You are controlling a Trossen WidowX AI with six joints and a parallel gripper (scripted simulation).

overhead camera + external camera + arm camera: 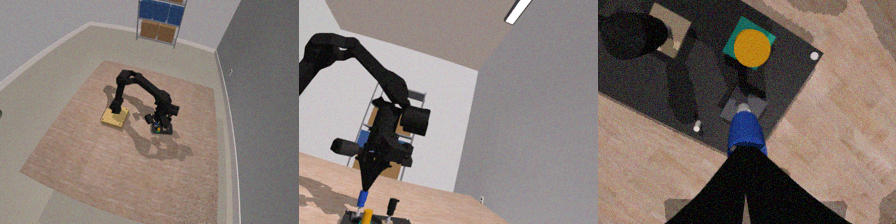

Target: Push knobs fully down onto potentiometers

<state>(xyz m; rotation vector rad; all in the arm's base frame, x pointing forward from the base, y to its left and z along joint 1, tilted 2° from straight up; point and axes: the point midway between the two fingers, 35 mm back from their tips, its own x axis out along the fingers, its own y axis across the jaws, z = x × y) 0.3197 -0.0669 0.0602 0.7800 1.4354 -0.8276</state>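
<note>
The blue knob is 1 cm below my gripper tip. Round my gripper tip: black knob 7 cm ahead, 2 cm to the right, 2 cm below.
</note>
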